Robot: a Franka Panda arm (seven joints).
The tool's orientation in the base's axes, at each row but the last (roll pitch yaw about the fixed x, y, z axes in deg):
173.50 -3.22 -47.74
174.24 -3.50 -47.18
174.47 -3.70 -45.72
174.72 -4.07 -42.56
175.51 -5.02 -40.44
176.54 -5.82 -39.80
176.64 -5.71 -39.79
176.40 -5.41 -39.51
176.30 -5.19 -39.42
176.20 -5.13 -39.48
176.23 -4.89 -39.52
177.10 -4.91 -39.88
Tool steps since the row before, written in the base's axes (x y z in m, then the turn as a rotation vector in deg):
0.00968 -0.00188 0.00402 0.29 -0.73 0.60
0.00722 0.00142 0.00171 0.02 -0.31 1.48
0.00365 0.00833 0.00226 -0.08 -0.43 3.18
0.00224 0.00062 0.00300 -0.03 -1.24 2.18
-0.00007 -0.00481 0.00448 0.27 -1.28 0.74
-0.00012 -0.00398 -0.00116 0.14 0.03 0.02
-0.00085 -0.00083 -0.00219 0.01 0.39 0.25
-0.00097 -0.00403 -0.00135 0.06 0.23 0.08
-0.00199 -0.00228 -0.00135 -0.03 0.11 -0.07
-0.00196 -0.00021 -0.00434 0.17 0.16 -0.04
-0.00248 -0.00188 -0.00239 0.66 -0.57 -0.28
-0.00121 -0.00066 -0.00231 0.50 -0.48 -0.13
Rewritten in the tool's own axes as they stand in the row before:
0.00811 -0.00546 -0.00421 0.77 0.34 -0.52
0.00396 -0.00608 -0.00209 0.33 0.34 -1.44
-0.00326 -0.00815 -0.00328 0.46 0.66 -3.11
0.00144 -0.00170 -0.00307 0.97 1.12 -2.02
0.00345 0.00402 -0.00389 1.10 0.85 -0.58
0.00233 0.00304 0.00159 0.09 -0.11 -0.02
-0.00034 0.00105 0.00223 -0.22 -0.29 -0.29
0.00168 0.00362 0.00175 -0.09 -0.21 -0.10
-0.00021 0.00293 0.00153 -0.10 -0.07 0.06
-0.00176 0.00113 0.00428 0.03 -0.23 0.03
-0.00092 0.00287 0.00251 0.84 0.00 0.35
-0.00070 0.00117 0.00232 0.68 0.04 0.19

